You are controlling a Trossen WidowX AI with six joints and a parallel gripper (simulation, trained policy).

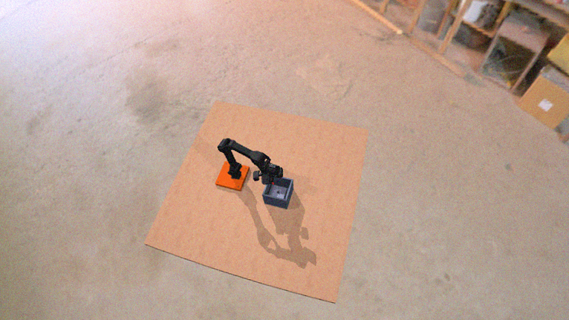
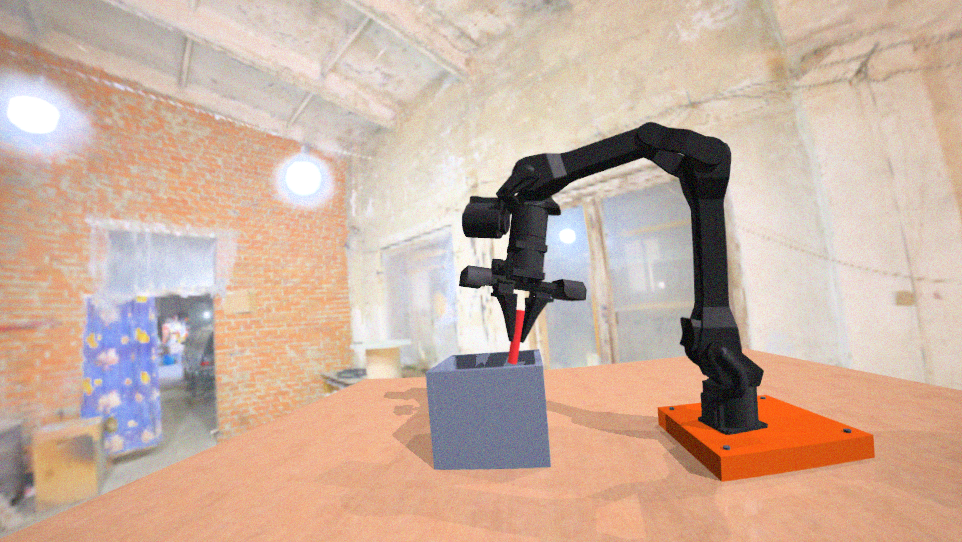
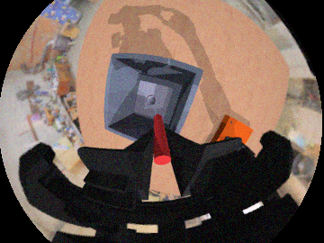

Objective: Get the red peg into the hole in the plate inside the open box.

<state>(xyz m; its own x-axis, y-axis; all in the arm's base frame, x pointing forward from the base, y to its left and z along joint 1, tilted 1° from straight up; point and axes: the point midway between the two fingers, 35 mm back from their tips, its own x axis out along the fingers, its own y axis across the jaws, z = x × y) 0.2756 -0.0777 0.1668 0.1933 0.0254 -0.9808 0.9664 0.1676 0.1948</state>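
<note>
My gripper tip is now 120 mm above the grey plate, 40 mm short of it and 30 mm to the left of it. From my gripper tip the other things lie so: red peg 10 mm above.
</note>
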